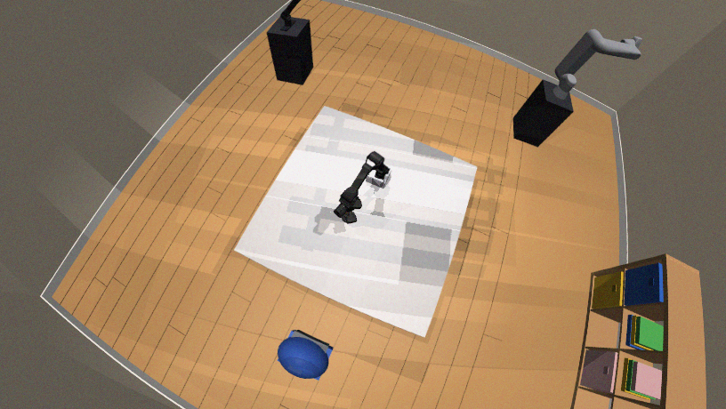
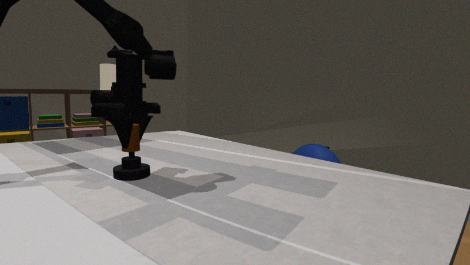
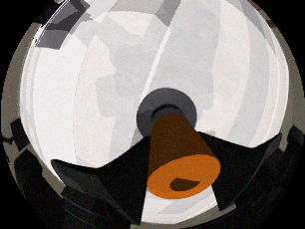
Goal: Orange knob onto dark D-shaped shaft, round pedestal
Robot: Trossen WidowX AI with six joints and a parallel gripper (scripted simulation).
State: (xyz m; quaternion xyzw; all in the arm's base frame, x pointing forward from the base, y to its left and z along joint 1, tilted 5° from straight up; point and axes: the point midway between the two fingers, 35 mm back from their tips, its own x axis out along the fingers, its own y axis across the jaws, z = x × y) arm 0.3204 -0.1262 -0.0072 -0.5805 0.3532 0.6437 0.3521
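My gripper tip is 2 cm below the orange knob. Also, from my gripper tip: dark pedestal (4 cm below).
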